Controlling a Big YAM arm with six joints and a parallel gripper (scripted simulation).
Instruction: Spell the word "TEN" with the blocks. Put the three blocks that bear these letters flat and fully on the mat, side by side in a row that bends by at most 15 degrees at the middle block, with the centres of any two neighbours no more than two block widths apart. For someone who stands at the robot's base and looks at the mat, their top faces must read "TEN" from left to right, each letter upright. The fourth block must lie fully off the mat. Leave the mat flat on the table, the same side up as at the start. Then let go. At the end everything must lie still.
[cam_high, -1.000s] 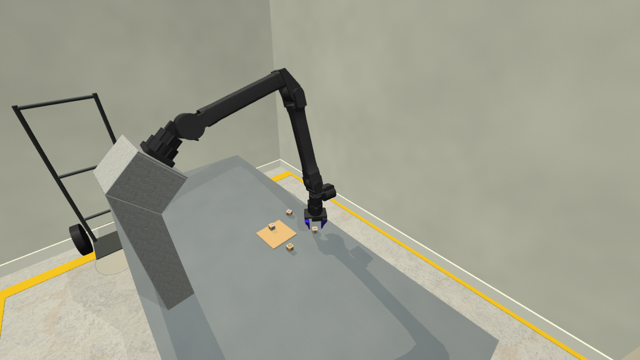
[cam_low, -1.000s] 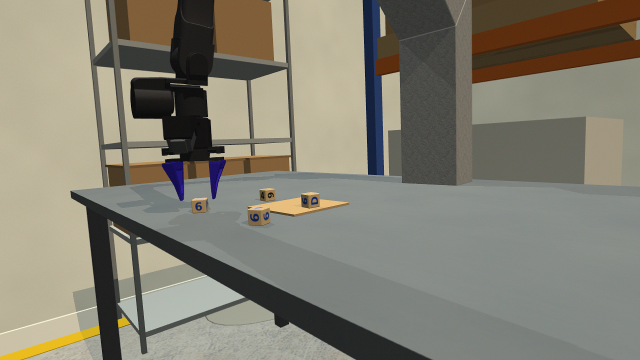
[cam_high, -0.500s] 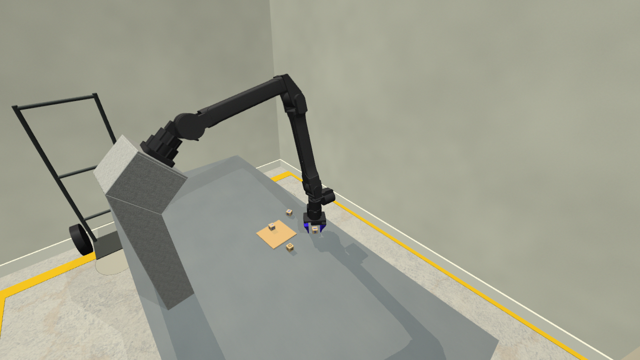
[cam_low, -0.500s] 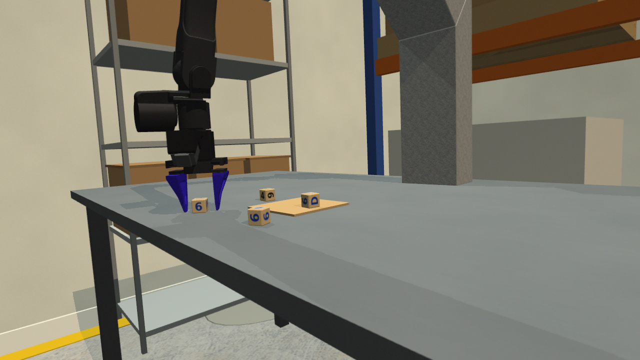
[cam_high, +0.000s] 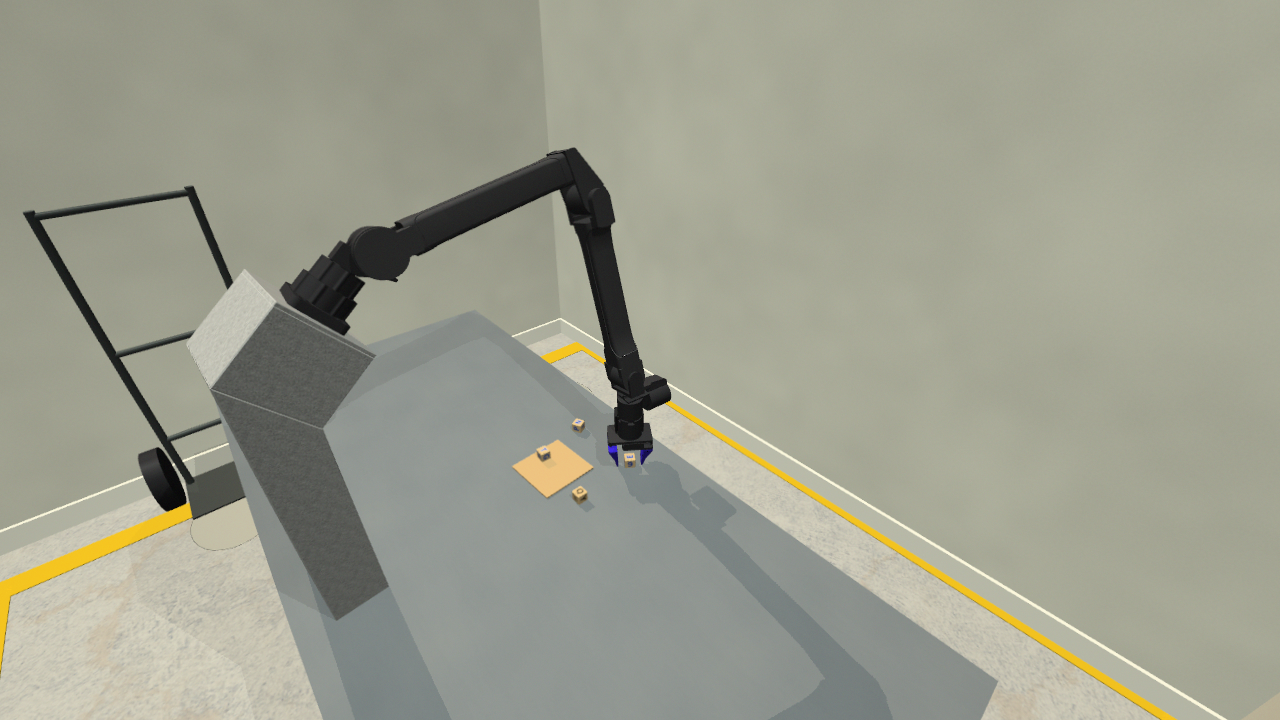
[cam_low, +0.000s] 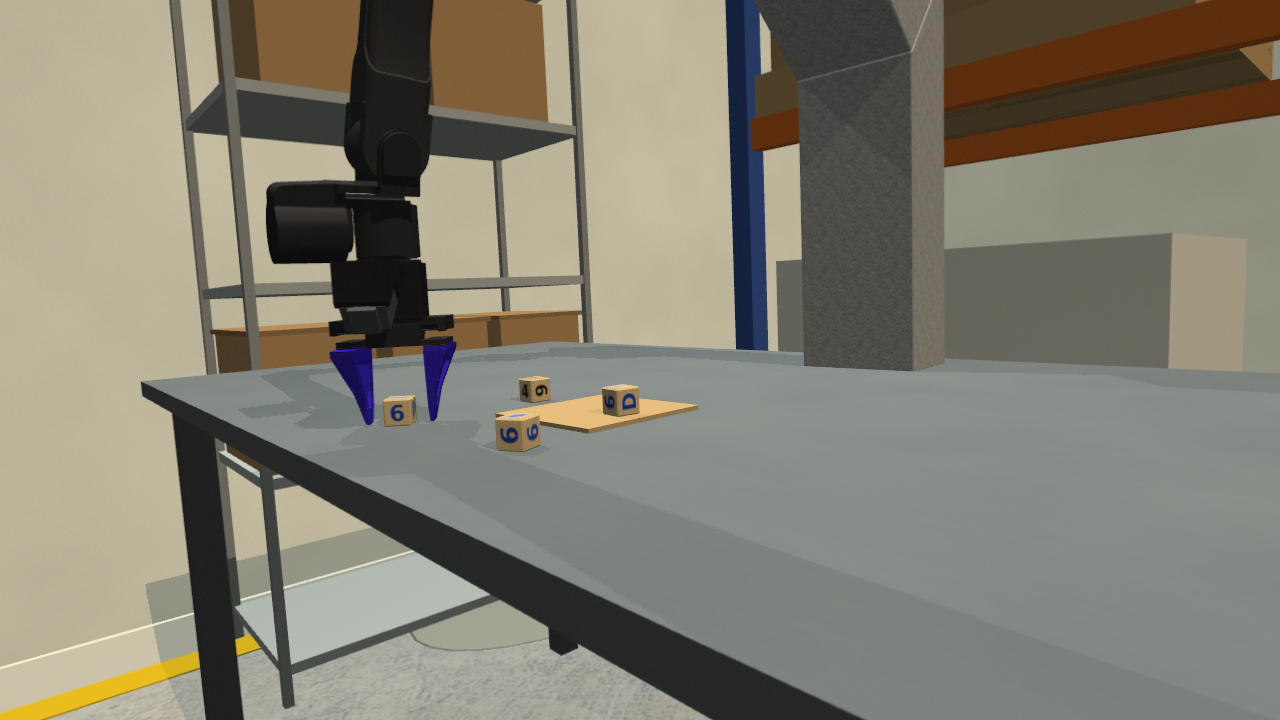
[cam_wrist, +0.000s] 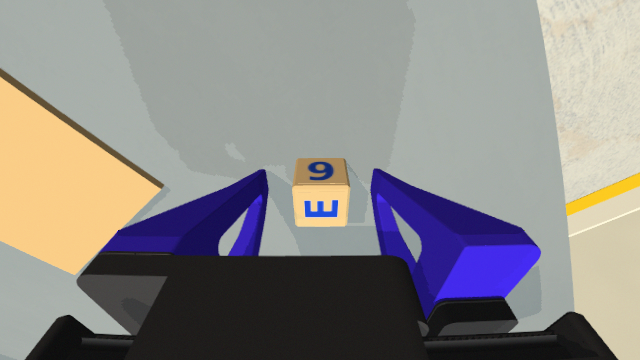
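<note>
The tan mat is 17 cm behind my hand, 7 cm to the left of it and 1 cm below it.
</note>
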